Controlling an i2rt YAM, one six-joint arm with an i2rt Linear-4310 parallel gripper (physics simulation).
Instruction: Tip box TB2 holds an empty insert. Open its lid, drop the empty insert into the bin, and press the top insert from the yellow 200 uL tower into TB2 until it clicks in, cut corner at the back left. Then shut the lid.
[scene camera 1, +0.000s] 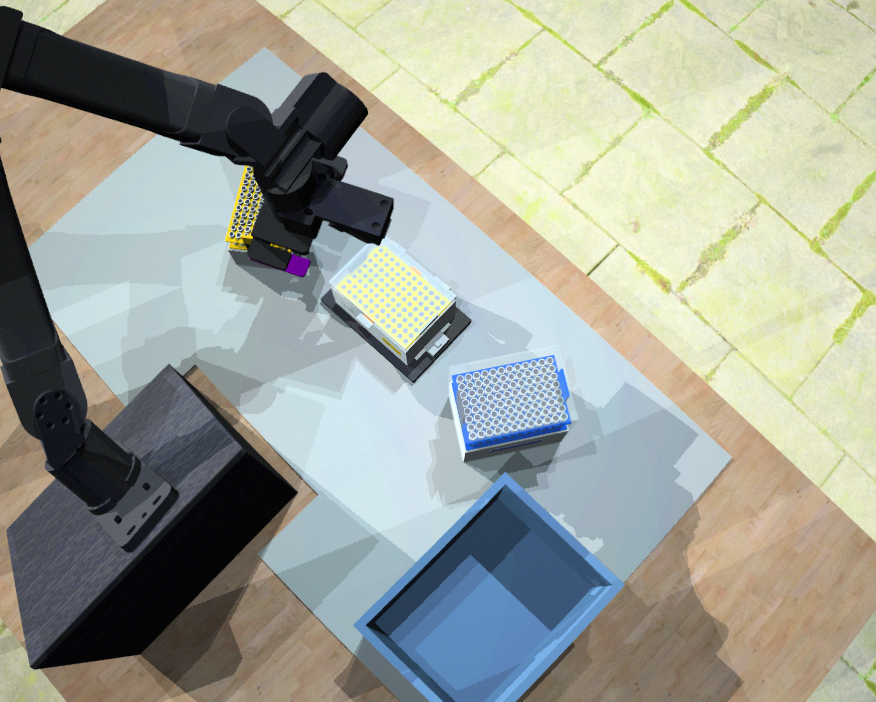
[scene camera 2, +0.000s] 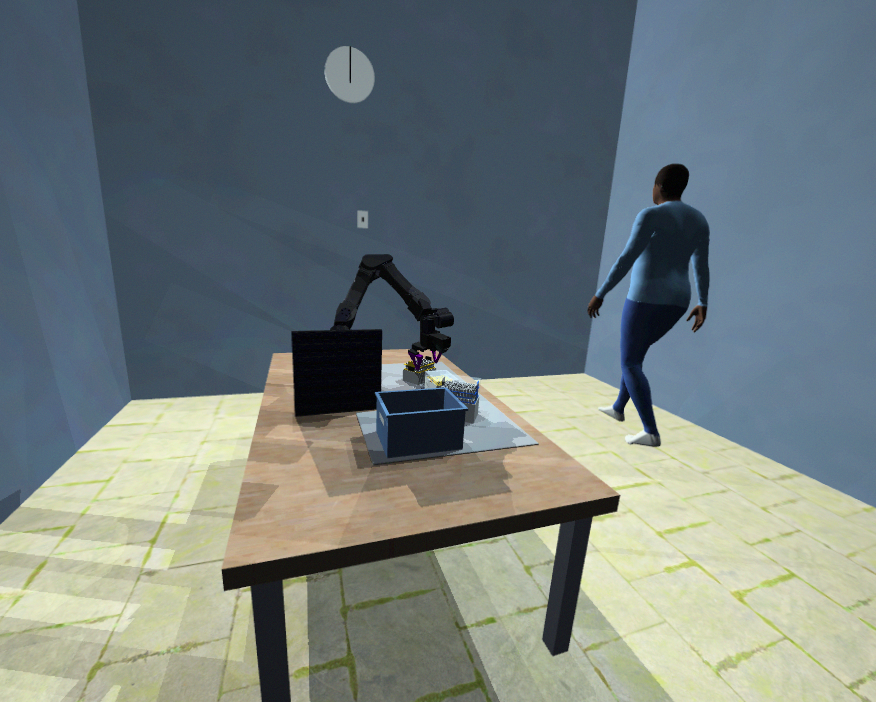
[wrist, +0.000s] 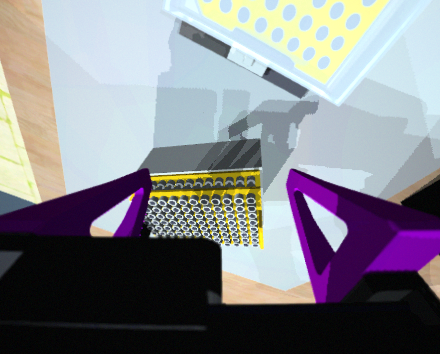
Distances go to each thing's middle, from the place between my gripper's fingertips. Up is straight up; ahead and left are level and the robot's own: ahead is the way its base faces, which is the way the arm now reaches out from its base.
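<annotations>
Blue bin (scene camera 1: 498, 598), measured from my hand: 43 cm to the right, 22 cm behind, 1 cm below.
</annotations>
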